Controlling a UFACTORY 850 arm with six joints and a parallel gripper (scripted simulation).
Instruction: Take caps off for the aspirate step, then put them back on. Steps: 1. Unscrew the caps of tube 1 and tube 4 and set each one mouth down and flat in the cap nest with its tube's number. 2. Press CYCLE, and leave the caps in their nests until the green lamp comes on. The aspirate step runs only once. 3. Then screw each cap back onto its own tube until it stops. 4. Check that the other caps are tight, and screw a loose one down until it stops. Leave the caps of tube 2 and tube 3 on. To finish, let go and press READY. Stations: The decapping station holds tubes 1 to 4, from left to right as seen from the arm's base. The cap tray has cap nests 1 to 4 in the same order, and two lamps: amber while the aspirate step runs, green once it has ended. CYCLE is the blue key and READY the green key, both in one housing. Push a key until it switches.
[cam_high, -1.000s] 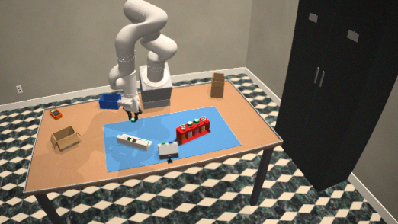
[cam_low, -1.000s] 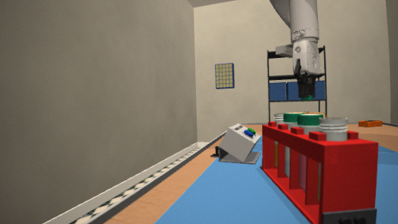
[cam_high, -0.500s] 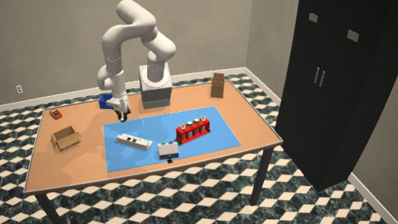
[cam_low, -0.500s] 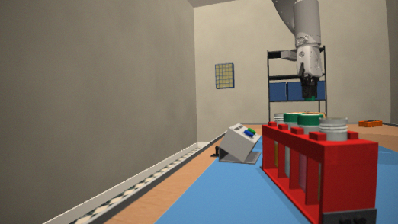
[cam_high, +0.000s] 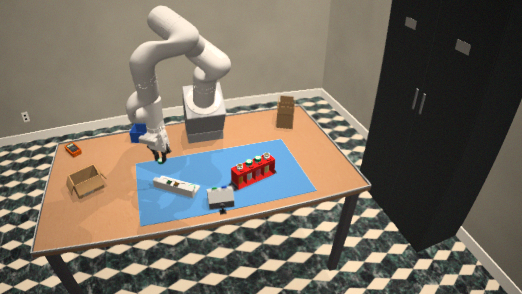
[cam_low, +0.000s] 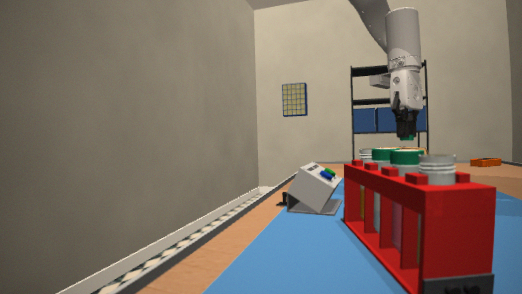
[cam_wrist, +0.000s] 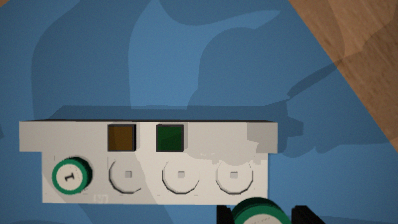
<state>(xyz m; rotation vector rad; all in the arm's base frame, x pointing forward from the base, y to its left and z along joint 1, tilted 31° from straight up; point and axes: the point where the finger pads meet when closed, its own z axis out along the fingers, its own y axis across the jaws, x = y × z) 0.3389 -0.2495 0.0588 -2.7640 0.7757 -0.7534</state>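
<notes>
Right now my hand is 170 mm short of the blue cycle key, 280 mm to the right of it and 90 mm above it. Round my hand: green ready key: 170 mm ahead, 240 mm to the left, 90 mm below; green cap: 80 mm ahead, 130 mm to the left, 140 mm below; tube cap: 20 mm below.
</notes>
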